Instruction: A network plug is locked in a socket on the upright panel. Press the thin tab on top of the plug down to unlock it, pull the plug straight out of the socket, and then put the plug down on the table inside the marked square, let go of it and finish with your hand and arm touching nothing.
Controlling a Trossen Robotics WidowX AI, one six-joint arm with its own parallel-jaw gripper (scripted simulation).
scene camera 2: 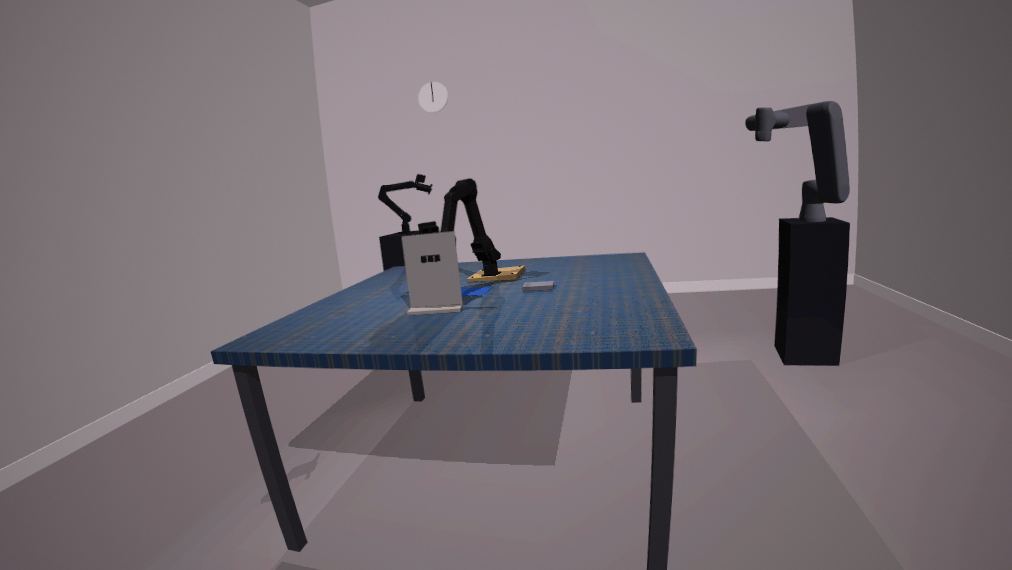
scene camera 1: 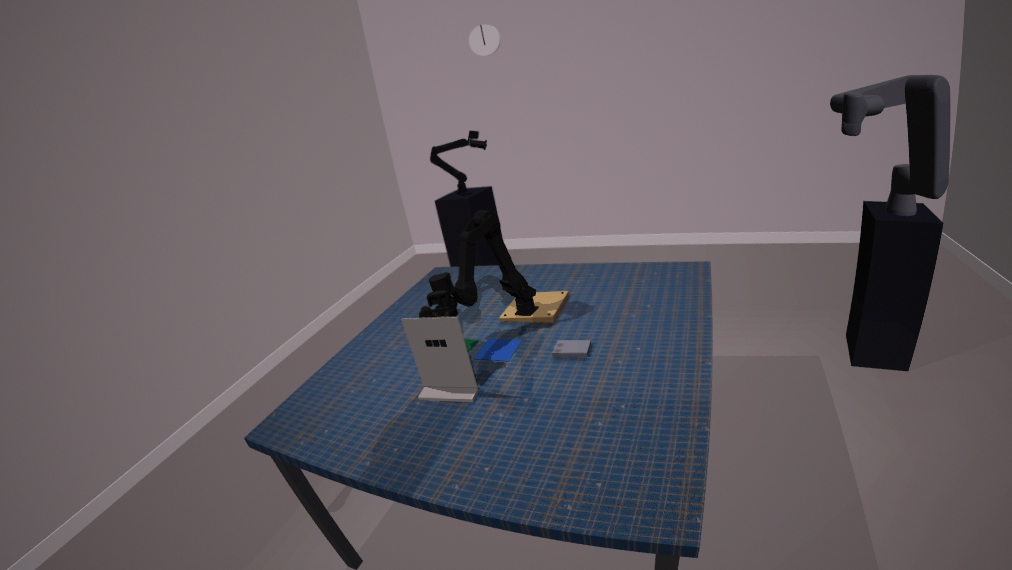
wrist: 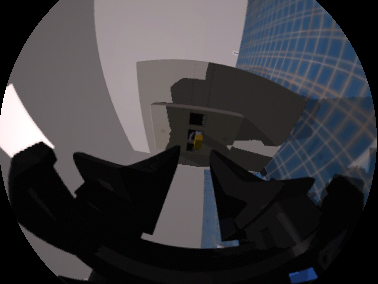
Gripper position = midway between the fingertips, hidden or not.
I see my gripper point(wrist: 195, 151), an upright panel point(scene camera 1: 438, 347) and a blue marked square point(scene camera 1: 494, 349).
The upright panel shows as well in scene camera 2 point(scene camera 2: 431, 264) and in the wrist view point(wrist: 246, 117).
